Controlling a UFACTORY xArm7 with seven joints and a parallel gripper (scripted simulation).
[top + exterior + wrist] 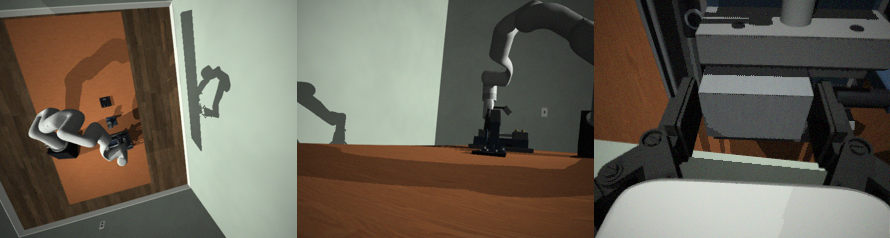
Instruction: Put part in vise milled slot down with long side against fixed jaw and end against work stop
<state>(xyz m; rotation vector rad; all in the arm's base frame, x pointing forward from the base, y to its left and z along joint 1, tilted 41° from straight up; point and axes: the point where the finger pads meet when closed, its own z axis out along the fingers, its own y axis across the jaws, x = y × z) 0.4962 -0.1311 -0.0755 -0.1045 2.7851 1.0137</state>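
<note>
The grey part lies 20 mm below my hand. Also, from my hand: grey jaw (30 mm below, 30 mm behind, 20 mm to the left); then dark rail (80 mm to the right, 70 mm below, 60 mm behind); then work stop (70 mm to the left, 20 mm below, 10 mm behind).
</note>
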